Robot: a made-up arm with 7 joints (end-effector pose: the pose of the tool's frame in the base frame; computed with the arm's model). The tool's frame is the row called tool. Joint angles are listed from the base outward.
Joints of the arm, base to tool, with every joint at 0 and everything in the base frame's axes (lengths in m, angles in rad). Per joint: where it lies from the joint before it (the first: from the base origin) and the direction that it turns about. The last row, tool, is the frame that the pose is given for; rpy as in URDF.
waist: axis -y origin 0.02 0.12 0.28
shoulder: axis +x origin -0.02 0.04 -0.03
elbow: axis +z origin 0.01 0 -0.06
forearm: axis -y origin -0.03 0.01 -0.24
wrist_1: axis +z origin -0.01 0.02 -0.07
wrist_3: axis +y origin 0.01 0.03 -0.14
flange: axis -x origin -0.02 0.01 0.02
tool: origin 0.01 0.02 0.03 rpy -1.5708 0 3.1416
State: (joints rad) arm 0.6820 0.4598 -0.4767 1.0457 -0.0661 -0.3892 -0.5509
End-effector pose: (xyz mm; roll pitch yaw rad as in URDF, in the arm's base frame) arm 346.6 358.0 50.4 2.1714 0.7835 0.8729
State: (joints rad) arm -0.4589 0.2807 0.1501 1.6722 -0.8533 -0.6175 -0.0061
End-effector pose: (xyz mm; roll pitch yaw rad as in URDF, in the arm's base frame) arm 12.5 339.2 0.1 -3.0929 0.4893 1.1502
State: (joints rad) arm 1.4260 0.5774 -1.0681 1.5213 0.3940 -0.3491 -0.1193
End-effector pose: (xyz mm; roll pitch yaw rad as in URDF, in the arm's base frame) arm 404.6 287.7 344.7 2.4174 0.3168 0.1238
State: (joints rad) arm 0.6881 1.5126 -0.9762 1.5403 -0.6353 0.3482 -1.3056
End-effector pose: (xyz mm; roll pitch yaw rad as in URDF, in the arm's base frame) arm 178.6 446.1 231.7 1.9406 -0.6485 1.7760
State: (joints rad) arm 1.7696 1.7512 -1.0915 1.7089 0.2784 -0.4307 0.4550
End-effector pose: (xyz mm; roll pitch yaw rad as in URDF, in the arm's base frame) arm 54.5 490.4 434.5 2.9028 -0.1101 1.1335
